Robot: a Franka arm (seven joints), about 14 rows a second.
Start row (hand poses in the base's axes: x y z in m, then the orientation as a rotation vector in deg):
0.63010 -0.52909 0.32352 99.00 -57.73 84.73
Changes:
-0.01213 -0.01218 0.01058 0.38 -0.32 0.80
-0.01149 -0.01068 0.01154 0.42 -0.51 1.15
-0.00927 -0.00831 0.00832 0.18 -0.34 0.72
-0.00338 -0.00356 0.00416 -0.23 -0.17 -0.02
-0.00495 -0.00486 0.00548 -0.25 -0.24 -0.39
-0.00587 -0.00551 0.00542 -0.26 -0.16 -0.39
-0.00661 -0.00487 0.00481 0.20 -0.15 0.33
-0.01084 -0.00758 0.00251 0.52 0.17 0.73
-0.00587 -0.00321 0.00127 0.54 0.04 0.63
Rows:
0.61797 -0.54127 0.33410 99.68 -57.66 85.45
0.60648 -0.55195 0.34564 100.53 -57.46 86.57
0.59721 -0.56026 0.35396 100.99 -57.26 87.32
0.59383 -0.56382 0.35812 100.72 -57.14 87.54
0.58888 -0.56868 0.36360 100.11 -57.31 87.61
0.58301 -0.57419 0.36902 99.54 -57.43 87.60
0.57640 -0.57906 0.37383 99.83 -57.45 87.91
0.56556 -0.58664 0.37634 100.84 -57.32 88.06
0.55969 -0.58985 0.37761 101.71 -57.34 88.27

